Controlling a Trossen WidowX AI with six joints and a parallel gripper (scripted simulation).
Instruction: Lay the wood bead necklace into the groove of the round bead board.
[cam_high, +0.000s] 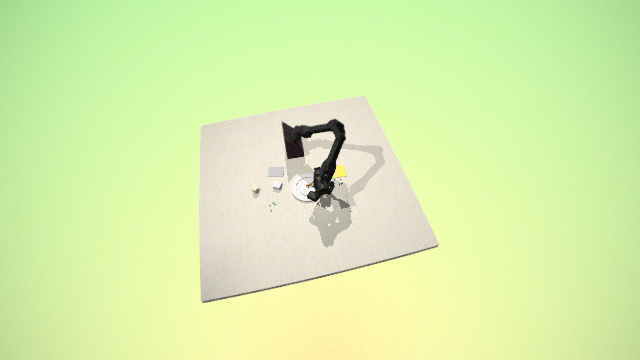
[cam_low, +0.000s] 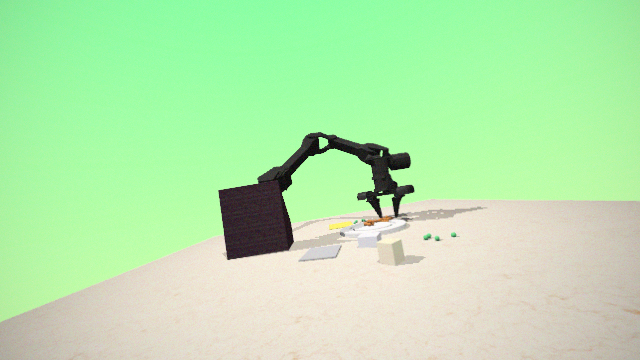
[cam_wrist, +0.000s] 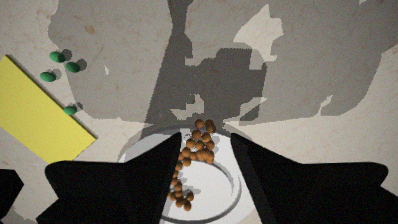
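Right now my gripper tip is 70 mm past the round white bead board, 60 mm to the left of it and 10 mm above it. From my gripper tip the other things lie so: thin white strip 80 mm ahead, 160 mm to the left, 20 mm below; yellow card 160 mm behind, 130 mm to the left, 20 mm below; grey flat plate 230 mm behind, 240 mm to the right, 20 mm below.
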